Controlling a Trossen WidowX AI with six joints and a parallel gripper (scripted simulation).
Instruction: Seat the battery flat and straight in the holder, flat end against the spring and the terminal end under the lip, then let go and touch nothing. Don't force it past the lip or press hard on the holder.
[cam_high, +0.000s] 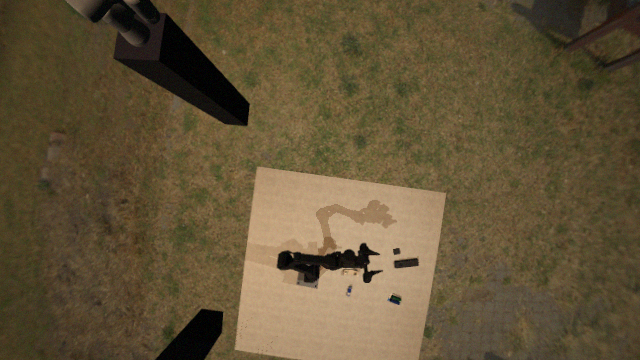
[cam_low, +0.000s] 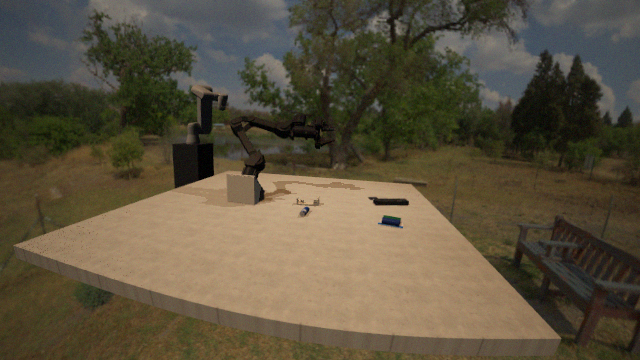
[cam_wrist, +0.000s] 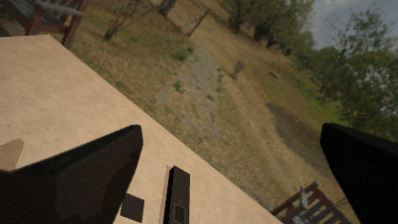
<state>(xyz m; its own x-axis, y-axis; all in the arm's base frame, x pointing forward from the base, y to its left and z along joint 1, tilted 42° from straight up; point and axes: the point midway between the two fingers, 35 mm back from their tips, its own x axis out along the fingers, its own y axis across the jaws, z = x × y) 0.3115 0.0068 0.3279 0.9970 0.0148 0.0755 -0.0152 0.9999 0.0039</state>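
The battery is 90 mm behind my gripper tip, 330 mm to the right of it and 290 mm below it. Also, from my gripper tip: black bar: 280 mm ahead, 110 mm to the right, 280 mm below.
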